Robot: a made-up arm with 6 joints.
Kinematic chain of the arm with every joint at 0, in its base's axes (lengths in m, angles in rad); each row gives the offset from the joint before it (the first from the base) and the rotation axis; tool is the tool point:
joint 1: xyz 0 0 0.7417 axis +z
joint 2: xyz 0.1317 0 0 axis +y
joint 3: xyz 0 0 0.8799 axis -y
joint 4: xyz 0 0 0.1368 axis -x
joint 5: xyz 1.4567 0 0 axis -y
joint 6: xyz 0.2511 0 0 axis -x
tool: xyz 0 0 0
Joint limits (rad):
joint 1: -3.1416..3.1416
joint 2: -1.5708..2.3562
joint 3: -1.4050..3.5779
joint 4: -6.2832..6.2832
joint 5: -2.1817..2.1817
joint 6: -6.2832..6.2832
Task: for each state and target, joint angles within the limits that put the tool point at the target. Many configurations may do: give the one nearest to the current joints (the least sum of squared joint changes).
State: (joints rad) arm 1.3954 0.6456 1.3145 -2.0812 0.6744 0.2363
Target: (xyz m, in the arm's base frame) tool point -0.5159 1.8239 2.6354
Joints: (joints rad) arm 1.8665 0.7248 1.4645 -2.0565 0.1717 0.2363
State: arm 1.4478 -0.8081 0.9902 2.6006 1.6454 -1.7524
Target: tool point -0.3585 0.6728 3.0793
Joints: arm 1.8816 -0.0060 1.1800 2.4619 1.0332 -1.7524
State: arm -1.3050 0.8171 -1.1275 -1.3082 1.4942 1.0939
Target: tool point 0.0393 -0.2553 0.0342
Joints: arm -0.6684 0.7816 -1.4050 -0.7926 1.7488 1.0939
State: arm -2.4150 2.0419 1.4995 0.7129 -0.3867 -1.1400
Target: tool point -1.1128 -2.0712 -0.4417
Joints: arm -2.0217 1.9004 1.3175 0.6708 -0.6870 -1.1400
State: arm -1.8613 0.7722 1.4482 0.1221 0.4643 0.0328
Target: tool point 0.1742 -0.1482 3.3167
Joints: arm -0.9220 0.1025 1.5355 0.4780 0.4405 0.0328
